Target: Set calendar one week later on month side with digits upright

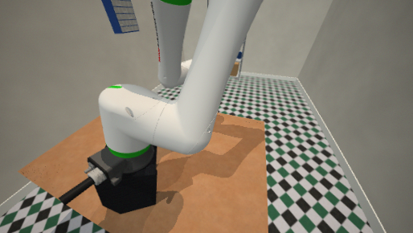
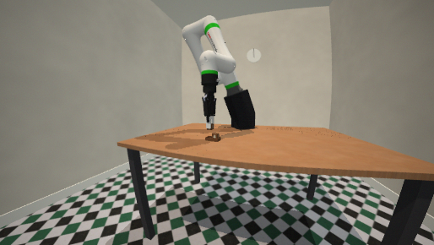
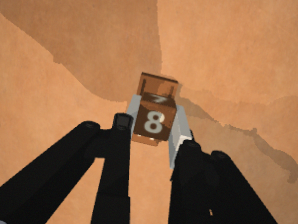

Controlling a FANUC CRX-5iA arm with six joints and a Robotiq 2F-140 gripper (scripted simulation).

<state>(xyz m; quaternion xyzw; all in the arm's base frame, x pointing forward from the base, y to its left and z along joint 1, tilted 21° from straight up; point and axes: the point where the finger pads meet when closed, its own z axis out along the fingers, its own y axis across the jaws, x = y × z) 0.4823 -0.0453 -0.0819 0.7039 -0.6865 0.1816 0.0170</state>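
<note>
My hand is 20 mm to the right of the brown calendar tray and 90 mm above it. The rest, counted from my hand: brown cube 30 mm below.
</note>
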